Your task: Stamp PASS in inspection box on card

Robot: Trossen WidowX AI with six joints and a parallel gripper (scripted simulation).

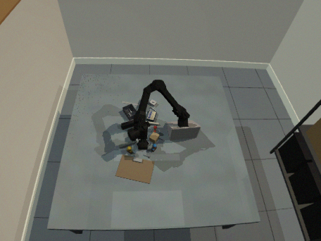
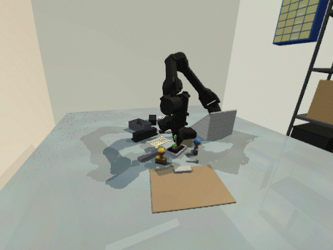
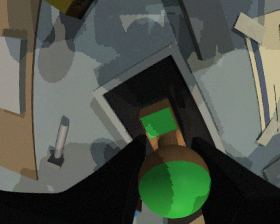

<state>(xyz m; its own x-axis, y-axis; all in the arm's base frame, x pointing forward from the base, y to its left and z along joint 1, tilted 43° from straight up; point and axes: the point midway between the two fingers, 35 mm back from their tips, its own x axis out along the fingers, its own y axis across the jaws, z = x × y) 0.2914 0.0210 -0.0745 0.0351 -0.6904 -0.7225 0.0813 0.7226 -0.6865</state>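
The ink pad is 30 mm below my gripper tip. The rest, counted from my gripper tip: small cardboard box (90 mm behind, 40 mm to the right, 10 mm below); then blue-knobbed stamp (80 mm behind, 40 mm to the left, 20 mm below); then green stamp (right at my gripper tip).
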